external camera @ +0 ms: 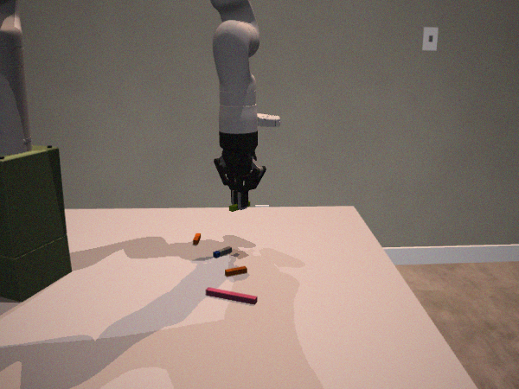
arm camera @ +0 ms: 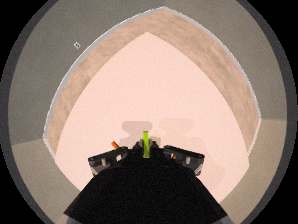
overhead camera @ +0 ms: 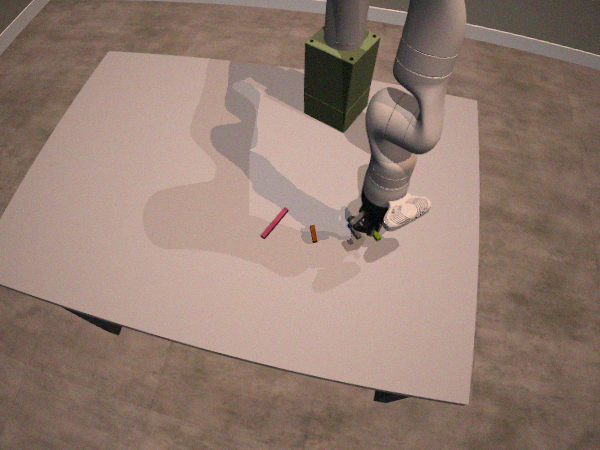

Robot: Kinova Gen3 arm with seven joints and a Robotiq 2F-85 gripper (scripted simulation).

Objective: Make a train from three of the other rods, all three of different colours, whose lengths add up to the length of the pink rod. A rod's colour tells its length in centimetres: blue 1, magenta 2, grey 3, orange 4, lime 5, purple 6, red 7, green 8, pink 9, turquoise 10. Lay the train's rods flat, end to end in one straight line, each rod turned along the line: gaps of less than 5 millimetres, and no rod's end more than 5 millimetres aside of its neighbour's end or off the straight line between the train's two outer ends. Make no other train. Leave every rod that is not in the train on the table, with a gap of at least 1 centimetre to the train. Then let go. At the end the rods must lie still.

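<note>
Now: hand 100 mm above the grey rod, 40 mm past it and 30 mm to the left of it. Also, from my hand: pink rod: 210 mm to the right, 100 mm below, 50 mm behind; lime rod: 10 mm below; blue rod: 100 mm below, 50 mm behind, 40 mm to the right.
</note>
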